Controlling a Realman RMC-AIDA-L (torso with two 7-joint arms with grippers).
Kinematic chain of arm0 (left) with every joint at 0, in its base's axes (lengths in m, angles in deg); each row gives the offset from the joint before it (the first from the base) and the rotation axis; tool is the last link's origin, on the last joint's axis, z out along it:
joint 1: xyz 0 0 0.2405 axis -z
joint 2: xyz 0 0 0 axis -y
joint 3: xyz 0 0 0.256 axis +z
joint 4: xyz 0 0 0 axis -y
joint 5: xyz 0 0 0.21 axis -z
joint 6: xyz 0 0 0 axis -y
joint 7: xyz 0 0 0.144 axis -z
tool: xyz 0 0 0
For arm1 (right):
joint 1: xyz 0 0 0.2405 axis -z
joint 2: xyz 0 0 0 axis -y
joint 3: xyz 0 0 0.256 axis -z
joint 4: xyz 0 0 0 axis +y
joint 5: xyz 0 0 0.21 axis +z
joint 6: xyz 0 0 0 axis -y
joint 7: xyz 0 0 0.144 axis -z
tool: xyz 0 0 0
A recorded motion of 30 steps. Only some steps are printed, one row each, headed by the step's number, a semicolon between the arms.
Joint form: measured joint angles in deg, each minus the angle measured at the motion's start. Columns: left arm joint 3, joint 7, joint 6, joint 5, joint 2, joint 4, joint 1; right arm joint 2, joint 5, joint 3, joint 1, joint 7, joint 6, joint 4.
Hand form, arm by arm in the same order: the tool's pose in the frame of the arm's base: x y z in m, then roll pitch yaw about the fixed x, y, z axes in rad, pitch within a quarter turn. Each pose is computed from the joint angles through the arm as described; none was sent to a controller.
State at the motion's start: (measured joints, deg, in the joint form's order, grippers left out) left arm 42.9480 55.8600 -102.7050 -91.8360 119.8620 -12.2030 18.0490; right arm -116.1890 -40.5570 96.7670 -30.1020 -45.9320 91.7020 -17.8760
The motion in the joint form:
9: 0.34 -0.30 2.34 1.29 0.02 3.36 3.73; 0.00 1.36 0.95 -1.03 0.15 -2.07 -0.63
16: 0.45 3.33 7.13 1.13 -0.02 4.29 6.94; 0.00 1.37 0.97 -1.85 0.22 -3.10 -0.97
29: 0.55 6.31 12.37 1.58 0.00 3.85 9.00; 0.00 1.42 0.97 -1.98 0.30 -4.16 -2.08
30: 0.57 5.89 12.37 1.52 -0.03 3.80 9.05; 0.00 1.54 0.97 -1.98 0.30 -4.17 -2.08
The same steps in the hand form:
9: -0.2718 0.2395 -0.0450 3.1088 -1.0233 0.6003; 0.1980 0.3054 -0.0469 -2.8440 0.9644 0.0222
16: -0.2666 0.2583 -0.0531 3.0590 -0.9715 0.6857; 0.1937 0.3103 -0.0477 -2.8319 0.9540 0.0398
29: -0.2664 0.2763 -0.0573 3.0834 -0.9289 0.7209; 0.1900 0.3136 -0.0477 -2.8111 0.9483 0.0635
30: -0.2663 0.2766 -0.0571 3.0945 -0.9280 0.7056; 0.1899 0.3138 -0.0475 -2.8090 0.9496 0.0641

